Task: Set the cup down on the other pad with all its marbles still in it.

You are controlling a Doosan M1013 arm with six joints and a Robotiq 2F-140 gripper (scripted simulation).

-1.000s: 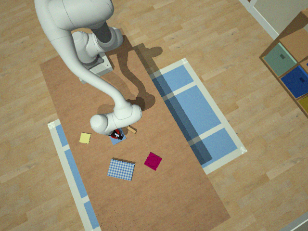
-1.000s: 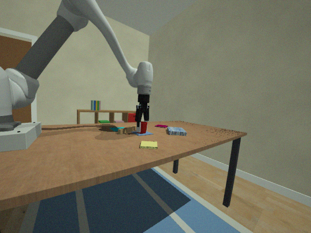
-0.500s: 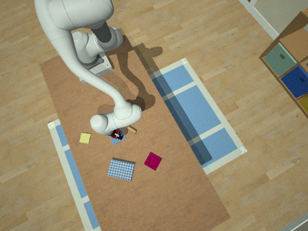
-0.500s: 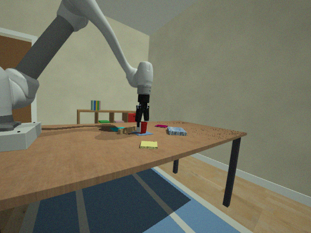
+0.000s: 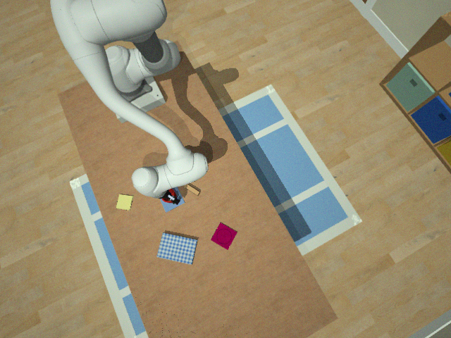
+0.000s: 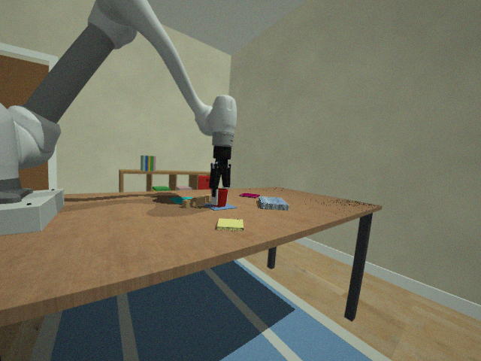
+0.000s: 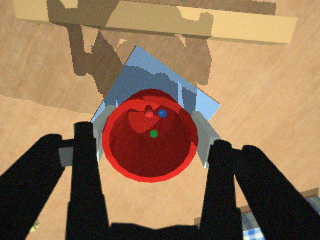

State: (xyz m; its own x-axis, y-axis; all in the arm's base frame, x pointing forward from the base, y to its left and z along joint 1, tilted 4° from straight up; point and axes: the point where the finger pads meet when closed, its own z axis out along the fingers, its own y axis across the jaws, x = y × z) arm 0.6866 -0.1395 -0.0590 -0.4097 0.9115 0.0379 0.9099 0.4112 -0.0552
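Now: hand 20 mm above the red cup. From my hand the other things lie so: green marble 20 mm below, 10 mm to the right, 10 mm ahead; blue marble 20 mm below, 10 mm to the left; red marble 20 mm below, 10 mm behind.
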